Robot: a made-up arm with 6 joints. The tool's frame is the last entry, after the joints. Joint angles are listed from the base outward.
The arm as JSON. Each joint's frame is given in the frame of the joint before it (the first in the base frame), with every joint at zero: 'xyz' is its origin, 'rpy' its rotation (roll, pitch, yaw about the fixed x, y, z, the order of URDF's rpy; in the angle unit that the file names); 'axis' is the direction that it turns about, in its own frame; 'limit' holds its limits. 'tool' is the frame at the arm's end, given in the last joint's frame.
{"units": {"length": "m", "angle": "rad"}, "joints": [
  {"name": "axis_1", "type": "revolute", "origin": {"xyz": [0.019, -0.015, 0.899], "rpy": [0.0, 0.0, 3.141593]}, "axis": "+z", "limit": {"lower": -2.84, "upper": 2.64}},
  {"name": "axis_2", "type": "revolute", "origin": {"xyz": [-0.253, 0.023, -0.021], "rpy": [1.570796, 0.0, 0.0]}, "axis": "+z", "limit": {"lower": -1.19, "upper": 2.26}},
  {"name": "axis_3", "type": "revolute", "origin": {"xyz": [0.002, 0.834, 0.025], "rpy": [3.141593, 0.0, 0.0]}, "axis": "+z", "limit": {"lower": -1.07, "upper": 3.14}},
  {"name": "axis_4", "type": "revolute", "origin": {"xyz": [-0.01, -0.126, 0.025], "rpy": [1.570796, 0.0, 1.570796]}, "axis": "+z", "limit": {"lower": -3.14, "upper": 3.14}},
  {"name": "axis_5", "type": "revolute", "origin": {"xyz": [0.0, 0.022, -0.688], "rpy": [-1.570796, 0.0, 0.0]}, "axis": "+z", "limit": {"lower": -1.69, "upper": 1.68}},
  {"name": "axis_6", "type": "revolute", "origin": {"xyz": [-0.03, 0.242, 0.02], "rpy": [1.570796, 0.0, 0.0]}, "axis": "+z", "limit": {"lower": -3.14, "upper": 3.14}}
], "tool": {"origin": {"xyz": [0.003, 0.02, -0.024], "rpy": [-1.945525, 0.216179, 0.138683]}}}
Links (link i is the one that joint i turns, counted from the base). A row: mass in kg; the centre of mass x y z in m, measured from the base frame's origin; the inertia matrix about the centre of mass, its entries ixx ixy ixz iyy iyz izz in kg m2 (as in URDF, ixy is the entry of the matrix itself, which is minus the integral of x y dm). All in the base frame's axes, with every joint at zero. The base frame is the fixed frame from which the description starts. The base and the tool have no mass.
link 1: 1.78; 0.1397 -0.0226 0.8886; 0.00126 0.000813 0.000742 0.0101 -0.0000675 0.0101
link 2: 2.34; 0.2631 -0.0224 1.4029; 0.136 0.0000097 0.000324 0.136 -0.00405 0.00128
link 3: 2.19; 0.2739 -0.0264 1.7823; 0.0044 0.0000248 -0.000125 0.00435 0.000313 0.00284
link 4: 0.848; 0.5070 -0.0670 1.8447; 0.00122 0.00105 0 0.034 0 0.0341
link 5: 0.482; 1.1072 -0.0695 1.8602; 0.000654 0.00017 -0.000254 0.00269 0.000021 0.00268
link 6: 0.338; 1.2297 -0.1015 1.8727; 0.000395 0 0 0.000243 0 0.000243
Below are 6 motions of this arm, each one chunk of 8 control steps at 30 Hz.
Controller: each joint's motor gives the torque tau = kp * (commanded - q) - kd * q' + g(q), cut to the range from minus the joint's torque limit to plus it. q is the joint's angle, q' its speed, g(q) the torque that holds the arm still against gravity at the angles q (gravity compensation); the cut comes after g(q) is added. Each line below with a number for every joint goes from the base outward.
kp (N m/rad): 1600 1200 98 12 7.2 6.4
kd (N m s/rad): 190 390 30 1.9 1.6 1.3
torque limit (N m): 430 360 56 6.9 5.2 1.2
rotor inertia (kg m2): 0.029 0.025 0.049 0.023 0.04 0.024
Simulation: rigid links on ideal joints. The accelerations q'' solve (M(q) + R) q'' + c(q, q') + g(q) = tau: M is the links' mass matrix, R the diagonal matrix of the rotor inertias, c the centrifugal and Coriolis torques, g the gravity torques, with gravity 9.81 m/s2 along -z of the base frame. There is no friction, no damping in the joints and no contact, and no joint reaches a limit. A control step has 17 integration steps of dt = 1/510 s. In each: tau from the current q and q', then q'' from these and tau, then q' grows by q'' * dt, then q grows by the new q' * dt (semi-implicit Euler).
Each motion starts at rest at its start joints. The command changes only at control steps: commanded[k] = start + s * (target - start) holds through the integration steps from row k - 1 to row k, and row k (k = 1, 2, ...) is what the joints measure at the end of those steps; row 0 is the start. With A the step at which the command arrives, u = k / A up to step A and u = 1 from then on. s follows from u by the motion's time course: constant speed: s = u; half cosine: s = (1 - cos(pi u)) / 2; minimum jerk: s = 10 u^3 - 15 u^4 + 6 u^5; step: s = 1 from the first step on.
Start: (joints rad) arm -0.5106 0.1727 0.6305 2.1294 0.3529 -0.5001
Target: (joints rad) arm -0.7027 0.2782 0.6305 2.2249 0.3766 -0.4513
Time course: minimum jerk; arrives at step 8
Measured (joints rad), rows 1 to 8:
1: -0.5112 0.1728 0.6307 2.1294 0.3538 -0.5000
2: -0.5153 0.1736 0.6317 2.1298 0.3591 -0.4990
3: -0.5259 0.1759 0.6338 2.1312 0.3700 -0.4968
4: -0.5443 0.1800 0.6365 2.1349 0.3843 -0.4930
5: -0.5691 0.1861 0.6388 2.1416 0.3971 -0.4881
6: -0.5966 0.1936 0.6399 2.1516 0.4035 -0.4828
7: -0.6223 0.2017 0.6393 2.1641 0.4011 -0.4781
8: -0.6431 0.2094 0.6375 2.1775 0.3912 -0.4743

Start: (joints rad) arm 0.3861 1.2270 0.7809 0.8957 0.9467 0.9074
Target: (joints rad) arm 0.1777 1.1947 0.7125 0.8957 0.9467 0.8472
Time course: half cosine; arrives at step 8
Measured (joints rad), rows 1 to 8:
1: 0.3853 1.2269 0.7807 0.8980 0.9475 0.9073
2: 0.3818 1.2265 0.7799 0.9062 0.9507 0.9068
3: 0.3731 1.2256 0.7780 0.9210 0.9573 0.9055
4: 0.3578 1.2242 0.7748 0.9388 0.9666 0.9032
5: 0.3360 1.2224 0.7704 0.9545 0.9762 0.8997
6: 0.3091 1.2203 0.7651 0.9630 0.9831 0.8948
7: 0.2800 1.2181 0.7595 0.9607 0.9846 0.8890
8: 0.2521 1.2159 0.7542 0.9464 0.9794 0.8826

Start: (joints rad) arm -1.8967 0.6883 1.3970 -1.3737 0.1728 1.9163
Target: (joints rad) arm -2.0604 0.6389 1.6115 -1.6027 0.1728 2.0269
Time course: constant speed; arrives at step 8
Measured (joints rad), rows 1 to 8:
1: -1.8997 0.6880 1.3983 -1.3807 0.1661 1.9178
2: -1.9070 0.6873 1.4015 -1.3937 0.1542 1.9212
3: -1.9179 0.6860 1.4069 -1.4100 0.1420 1.9262
4: -1.9316 0.6843 1.4144 -1.4286 0.1324 1.9326
5: -1.9473 0.6822 1.4241 -1.4486 0.1263 1.9401
6: -1.9646 0.6796 1.4357 -1.4697 0.1238 1.9486
7: -1.9828 0.6767 1.4490 -1.4918 0.1242 1.9579
8: -2.0018 0.6734 1.4639 -1.5147 0.1270 1.9679

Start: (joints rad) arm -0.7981 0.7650 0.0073 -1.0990 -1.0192 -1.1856
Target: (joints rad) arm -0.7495 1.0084 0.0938 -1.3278 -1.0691 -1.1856
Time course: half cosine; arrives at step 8
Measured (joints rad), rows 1 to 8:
1: -0.7979 0.7657 0.0080 -1.0996 -1.0197 -1.1856
2: -0.7969 0.7686 0.0102 -1.1027 -1.0211 -1.1856
3: -0.7947 0.7748 0.0143 -1.1109 -1.0234 -1.1855
4: -0.7908 0.7848 0.0200 -1.1257 -1.0265 -1.1855
5: -0.7854 0.7984 0.0269 -1.1471 -1.0303 -1.1855
6: -0.7790 0.8149 0.0342 -1.1738 -1.0346 -1.1855
7: -0.7723 0.8326 0.0411 -1.2027 -1.0393 -1.1856
8: -0.7660 0.8499 0.0468 -1.2305 -1.0438 -1.1858

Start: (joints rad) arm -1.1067 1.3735 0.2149 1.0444 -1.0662 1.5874
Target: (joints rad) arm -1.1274 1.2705 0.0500 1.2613 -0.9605 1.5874
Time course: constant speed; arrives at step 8
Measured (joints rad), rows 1 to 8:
1: -1.1070 1.3724 0.2125 1.0482 -1.0640 1.5874
2: -1.1077 1.3702 0.2081 1.0560 -1.0597 1.5874
3: -1.1089 1.3670 0.2020 1.0677 -1.0539 1.5875
4: -1.1106 1.3628 0.1945 1.0826 -1.0469 1.5875
5: -1.1126 1.3577 0.1856 1.1002 -1.0392 1.5875
6: -1.1148 1.3518 0.1756 1.1199 -1.0309 1.5875
7: -1.1172 1.3453 0.1646 1.1414 -1.0221 1.5875
8: -1.1197 1.3381 0.1526 1.1641 -1.0129 1.5875

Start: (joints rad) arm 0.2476 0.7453 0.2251 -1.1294 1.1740 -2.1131
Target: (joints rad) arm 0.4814 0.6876 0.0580 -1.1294 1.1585 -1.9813
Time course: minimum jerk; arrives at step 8
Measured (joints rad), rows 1 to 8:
1: 0.2480 0.7452 0.2249 -1.1295 1.1744 -2.1129
2: 0.2513 0.7447 0.2233 -1.1305 1.1770 -2.1114
3: 0.2609 0.7432 0.2191 -1.1328 1.1833 -2.1071
4: 0.2798 0.7407 0.2116 -1.1359 1.1928 -2.0991
5: 0.3079 0.7372 0.2009 -1.1383 1.2018 -2.0876
6: 0.3420 0.7331 0.1884 -1.1383 1.2060 -2.0740
7: 0.3767 0.7290 0.1755 -1.1352 1.2024 -2.0603
8: 0.4069 0.7251 0.1636 -1.1296 1.1913 -2.0479

